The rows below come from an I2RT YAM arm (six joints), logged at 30 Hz.
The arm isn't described. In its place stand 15 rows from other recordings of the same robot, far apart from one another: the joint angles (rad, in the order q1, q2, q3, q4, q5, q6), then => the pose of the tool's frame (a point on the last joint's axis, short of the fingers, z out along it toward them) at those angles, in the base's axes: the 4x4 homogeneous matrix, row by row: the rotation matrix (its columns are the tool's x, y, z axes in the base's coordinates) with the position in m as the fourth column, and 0 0 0 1 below.
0.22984, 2.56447, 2.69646, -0.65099, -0.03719, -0.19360 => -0.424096 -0.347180 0.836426 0.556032; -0.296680 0.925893 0.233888 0.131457; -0.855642 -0.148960 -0.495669 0.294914; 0 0 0 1
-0.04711, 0.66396, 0.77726, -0.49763, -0.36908, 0.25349 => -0.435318 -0.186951 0.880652 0.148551; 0.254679 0.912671 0.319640 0.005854; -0.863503 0.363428 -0.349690 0.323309; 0 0 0 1
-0.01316, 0.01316, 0.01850, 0.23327, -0.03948, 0.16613 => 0.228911 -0.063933 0.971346 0.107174; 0.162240 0.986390 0.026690 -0.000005; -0.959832 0.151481 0.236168 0.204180; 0 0 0 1
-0.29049, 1.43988, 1.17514, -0.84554, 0.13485, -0.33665 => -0.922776 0.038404 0.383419 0.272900; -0.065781 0.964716 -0.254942 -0.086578; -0.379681 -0.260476 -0.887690 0.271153; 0 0 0 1
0.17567, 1.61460, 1.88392, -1.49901, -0.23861, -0.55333 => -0.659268 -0.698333 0.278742 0.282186; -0.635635 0.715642 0.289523 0.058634; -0.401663 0.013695 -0.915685 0.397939; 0 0 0 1
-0.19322, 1.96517, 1.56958, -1.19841, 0.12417, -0.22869 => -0.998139 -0.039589 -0.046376 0.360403; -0.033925 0.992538 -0.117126 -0.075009; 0.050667 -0.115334 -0.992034 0.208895; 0 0 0 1
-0.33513, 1.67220, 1.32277, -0.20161, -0.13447, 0.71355 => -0.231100 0.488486 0.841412 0.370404; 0.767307 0.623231 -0.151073 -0.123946; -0.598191 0.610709 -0.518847 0.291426; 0 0 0 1
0.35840, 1.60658, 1.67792, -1.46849, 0.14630, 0.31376 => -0.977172 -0.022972 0.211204 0.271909; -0.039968 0.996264 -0.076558 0.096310; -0.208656 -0.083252 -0.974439 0.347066; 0 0 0 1
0.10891, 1.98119, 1.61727, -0.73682, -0.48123, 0.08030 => -0.907851 -0.232686 0.348804 0.419149; -0.027739 0.863394 0.503768 0.062408; -0.418375 0.447670 -0.790287 0.230337; 0 0 0 1
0.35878, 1.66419, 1.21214, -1.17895, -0.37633, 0.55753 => -0.954919 0.234967 -0.181438 0.262048; 0.167423 0.930964 0.324461 0.112244; 0.245150 0.279457 -0.928335 0.216391; 0 0 0 1
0.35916, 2.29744, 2.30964, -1.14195, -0.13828, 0.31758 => -0.930182 -0.118689 0.347384 0.453530; -0.018863 0.960495 0.277658 0.175517; -0.366615 0.251719 -0.895673 0.274997; 0 0 0 1
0.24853, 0.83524, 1.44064, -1.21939, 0.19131, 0.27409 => -0.562177 0.063692 0.824561 0.097834; 0.131489 0.991231 0.013082 0.017845; -0.816497 0.115775 -0.565622 0.435240; 0 0 0 1
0.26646, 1.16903, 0.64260, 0.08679, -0.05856, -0.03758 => -0.398508 -0.329163 0.856063 0.248212; -0.147652 0.944229 0.294330 0.069910; -0.905202 -0.009106 -0.424884 0.238635; 0 0 0 1
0.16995, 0.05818, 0.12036, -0.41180, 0.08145, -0.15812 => -0.318713 -0.145233 0.936659 0.099149; -0.213927 0.973716 0.078186 0.014076; -0.923394 -0.175457 -0.341405 0.166459; 0 0 0 1
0.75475, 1.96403, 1.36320, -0.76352, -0.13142, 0.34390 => -0.906825 -0.417463 0.058253 0.273302; -0.394015 0.888638 0.234681 0.263447; -0.149736 0.189862 -0.970325 0.161367; 0 0 0 1
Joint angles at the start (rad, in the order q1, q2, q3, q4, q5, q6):
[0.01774, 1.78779, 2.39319, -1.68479, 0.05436, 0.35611]
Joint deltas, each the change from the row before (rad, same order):
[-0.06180, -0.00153, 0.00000, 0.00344, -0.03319, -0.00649]
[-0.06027, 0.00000, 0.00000, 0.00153, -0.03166, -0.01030]
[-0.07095, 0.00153, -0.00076, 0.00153, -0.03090, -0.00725]
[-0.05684, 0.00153, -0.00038, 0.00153, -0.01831, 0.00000]
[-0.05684, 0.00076, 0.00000, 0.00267, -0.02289, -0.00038]
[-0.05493, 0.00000, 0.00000, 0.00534, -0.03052, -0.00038]
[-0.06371, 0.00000, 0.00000, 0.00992, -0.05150, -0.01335]
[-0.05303, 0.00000, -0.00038, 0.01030, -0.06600, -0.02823]
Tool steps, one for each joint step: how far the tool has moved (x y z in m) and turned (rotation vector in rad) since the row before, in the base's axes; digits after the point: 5 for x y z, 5 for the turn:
[-0.00049, -0.01709, 0.00056, 0.02609, -0.00507, -0.04035]
[-0.00110, -0.01666, 0.00007, 0.02274, -0.00317, -0.03611]
[-0.00198, -0.01983, -0.00048, 0.02355, -0.00274, -0.04983]
[-0.00249, -0.01605, -0.00040, 0.01584, -0.00288, -0.04811]
[-0.00353, -0.01572, -0.00002, 0.01876, -0.00701, -0.04558]
[-0.00414, -0.01473, 0.00037, 0.02359, -0.01338, -0.03993]
[-0.00526, -0.01642, 0.00075, 0.03152, -0.02508, -0.02706]
[-0.00467, -0.01280, 0.00087, 0.03303, -0.03235, 0.00375]

